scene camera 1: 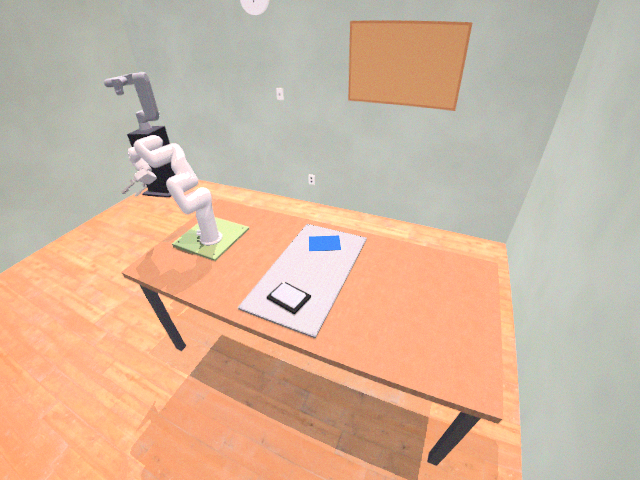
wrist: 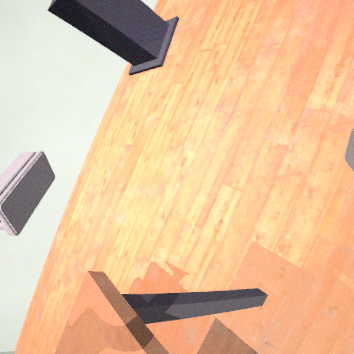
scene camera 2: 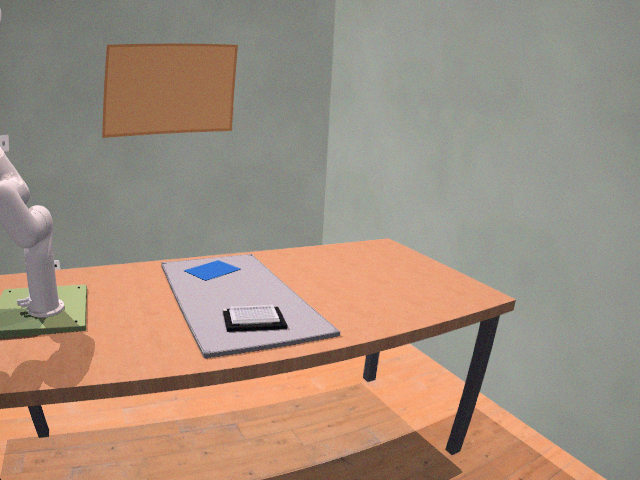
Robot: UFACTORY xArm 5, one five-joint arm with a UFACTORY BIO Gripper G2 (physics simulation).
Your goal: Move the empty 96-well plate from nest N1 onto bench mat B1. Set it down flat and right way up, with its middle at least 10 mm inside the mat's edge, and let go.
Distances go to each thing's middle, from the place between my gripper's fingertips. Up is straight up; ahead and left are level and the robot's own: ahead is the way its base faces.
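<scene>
Clear 96-well plate (scene camera 2: 245, 314): from my hand, 1.15 m ahead of it, 0.4 m to the right of it, 0.18 m below it.
</scene>
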